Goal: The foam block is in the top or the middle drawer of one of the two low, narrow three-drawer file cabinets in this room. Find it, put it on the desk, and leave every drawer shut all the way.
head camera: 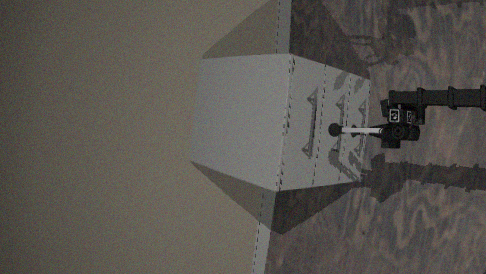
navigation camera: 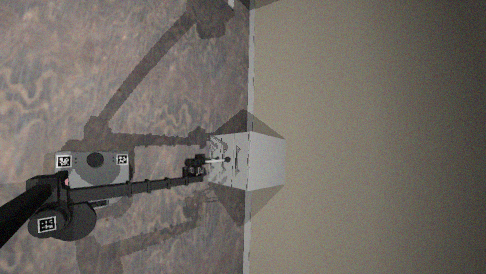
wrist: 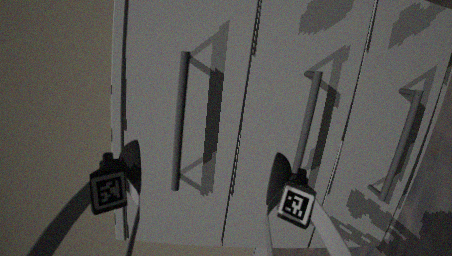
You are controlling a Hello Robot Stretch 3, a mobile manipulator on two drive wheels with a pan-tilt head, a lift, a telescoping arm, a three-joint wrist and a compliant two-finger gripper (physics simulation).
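Note:
A low white three-drawer cabinet point(head camera: 240, 115) point(navigation camera: 267, 162) stands against the wall. Its drawers look shut. The top drawer's bar handle point(head camera: 312, 122) point(navigation camera: 237, 159) point(wrist: 180, 120) shows between the fingertips in the wrist view. The middle handle point(head camera: 340, 103) point(wrist: 309, 120) is partly behind one fingertip there, and the bottom handle point(wrist: 402, 140) is further right. My gripper point(head camera: 344, 130) point(navigation camera: 224, 160) point(wrist: 206, 165) is open and empty, turned so one finger is above the other, in front of the drawer faces. Contact with a handle cannot be told. The foam block and the desk do not show.
The wall point(head camera: 100, 125) point(navigation camera: 375, 150) rises behind the cabinet, with a pale baseboard point(head camera: 262, 240) point(navigation camera: 248, 235) along it. My base point(navigation camera: 95, 175) stands on the wood-patterned floor point(head camera: 425, 225) point(navigation camera: 30, 110), and my arm point(head camera: 450, 97) point(navigation camera: 135, 187) reaches out toward the cabinet.

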